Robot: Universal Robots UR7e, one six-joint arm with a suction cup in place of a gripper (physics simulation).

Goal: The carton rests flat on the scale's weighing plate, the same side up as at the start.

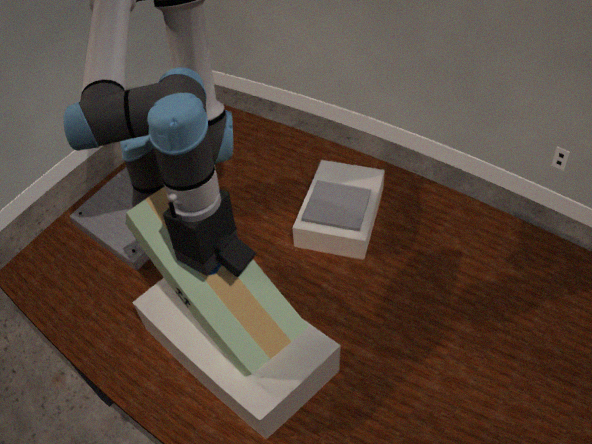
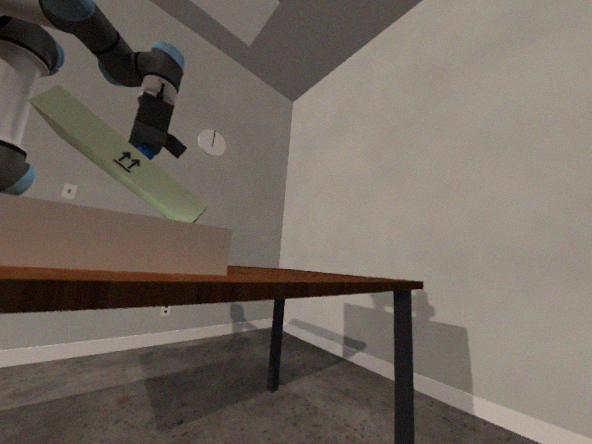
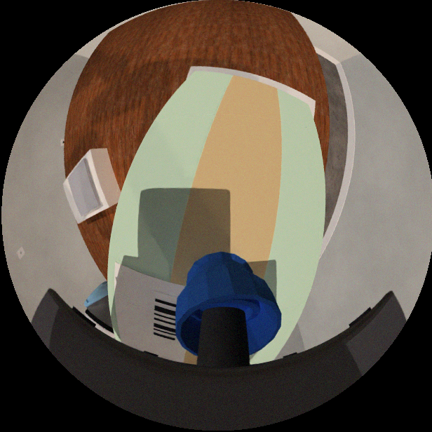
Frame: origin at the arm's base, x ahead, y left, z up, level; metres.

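Where they show: hand at its tool point: (image 1: 213,269).
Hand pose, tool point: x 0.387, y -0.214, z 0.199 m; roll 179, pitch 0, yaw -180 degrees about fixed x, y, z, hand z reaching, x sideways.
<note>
Each offset is from my tool point to the top centre of the thing. "spot": to the spot under its first point.
The carton (image 1: 295,320) (image 2: 90,132) (image 3: 302,175) is long and pale green, with a tan tape strip on its top face and a barcode label. It hangs steeply tilted: the end near the robot base is high, the other end is low at the white block's top. I cannot tell whether that low end touches. My suction gripper (image 1: 214,270) (image 2: 145,151) (image 3: 227,300) holds the carton by its top face, the blue cup bent. The scale @[dz -0.154, dx +0.010, dy +0.416 m] (image 1: 327,241) (image 3: 107,175) is a white box with a grey weighing plate @[spot: dz -0.155, dx +0.023, dy +0.371 m] (image 1: 337,205) (image 3: 84,187), apart from the carton.
The large white block @[dz -0.134, dx +0.015, dy -0.015 m] (image 1: 200,355) (image 2: 115,242) stands on the wooden table (image 1: 425,320) (image 2: 320,287) under the carton. The grey robot base plate (image 1: 102,220) is at the left, near the carton's raised end. Walls stand beyond the table.
</note>
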